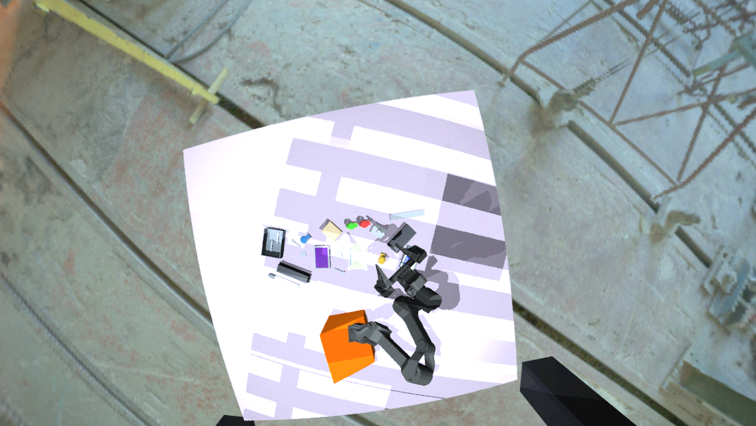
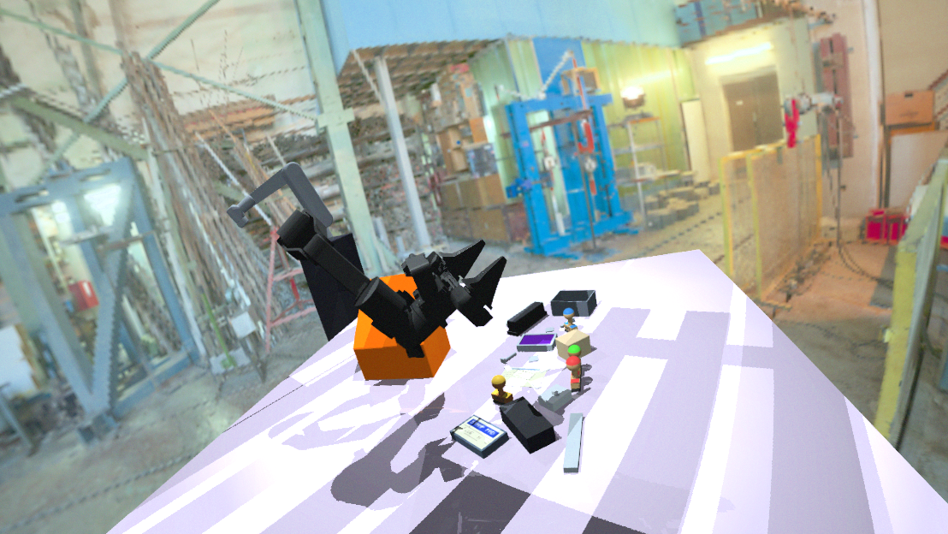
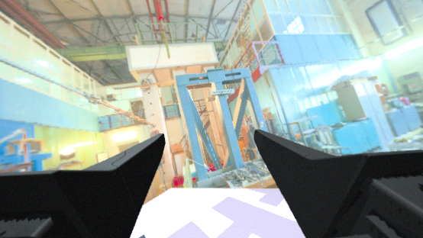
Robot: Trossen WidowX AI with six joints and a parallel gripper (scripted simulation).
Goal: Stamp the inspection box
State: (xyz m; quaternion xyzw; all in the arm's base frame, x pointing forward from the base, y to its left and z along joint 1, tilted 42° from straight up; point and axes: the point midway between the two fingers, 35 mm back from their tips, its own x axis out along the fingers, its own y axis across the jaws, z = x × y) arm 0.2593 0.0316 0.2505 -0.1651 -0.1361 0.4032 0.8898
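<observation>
Now: the green-knobbed stamp 30 cm below my gripper tip, 12 cm to the left of it and 8 cm ahead of it. Also, from my gripper tip: yellow-knobbed stamp 30 cm below, 5 cm behind, 1 cm to the left; then dark block 30 cm below, 7 cm to the right, 2 cm ahead; then pale grey block 30 cm below, 5 cm ahead, 2 cm to the left.
</observation>
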